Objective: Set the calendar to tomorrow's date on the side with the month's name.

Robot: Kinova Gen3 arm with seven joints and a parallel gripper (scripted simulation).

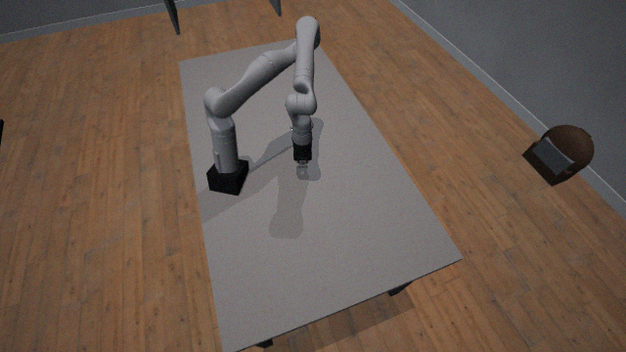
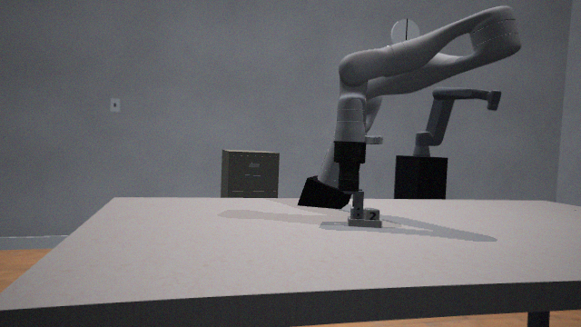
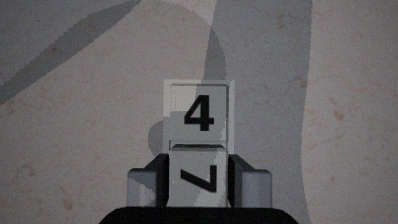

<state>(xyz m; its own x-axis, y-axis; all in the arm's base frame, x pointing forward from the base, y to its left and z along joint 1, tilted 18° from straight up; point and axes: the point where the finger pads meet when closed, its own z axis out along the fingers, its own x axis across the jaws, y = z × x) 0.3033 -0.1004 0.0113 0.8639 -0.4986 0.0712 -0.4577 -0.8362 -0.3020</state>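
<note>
My gripper is now 1 cm above the digit cube. From my hand the other things lie so: calendar tray 1 cm ahead, 2 cm to the left, 3 cm below.
</note>
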